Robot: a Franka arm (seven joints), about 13 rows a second.
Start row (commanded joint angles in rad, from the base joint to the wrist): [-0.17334 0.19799 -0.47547 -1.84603 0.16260 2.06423 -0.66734]
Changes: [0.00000 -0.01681 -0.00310 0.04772 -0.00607 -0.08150 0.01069]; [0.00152 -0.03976 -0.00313 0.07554 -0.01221 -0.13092 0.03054]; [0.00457 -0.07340 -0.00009 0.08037 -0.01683 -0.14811 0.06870]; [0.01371 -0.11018 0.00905 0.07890 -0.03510 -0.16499 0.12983]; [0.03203 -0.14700 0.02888 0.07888 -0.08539 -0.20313 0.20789]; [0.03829 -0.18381 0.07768 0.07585 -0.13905 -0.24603 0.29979]
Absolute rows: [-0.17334 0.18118 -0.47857 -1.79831 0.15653 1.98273 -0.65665]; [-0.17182 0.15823 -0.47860 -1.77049 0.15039 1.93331 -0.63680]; [-0.16877 0.12459 -0.47556 -1.76566 0.14577 1.91612 -0.59864]; [-0.15963 0.08781 -0.46642 -1.76713 0.12750 1.89924 -0.53751]; [-0.14131 0.05099 -0.44659 -1.76715 0.07721 1.86110 -0.45945]; [-0.13505 0.01418 -0.39779 -1.77018 0.02355 1.81820 -0.36755]
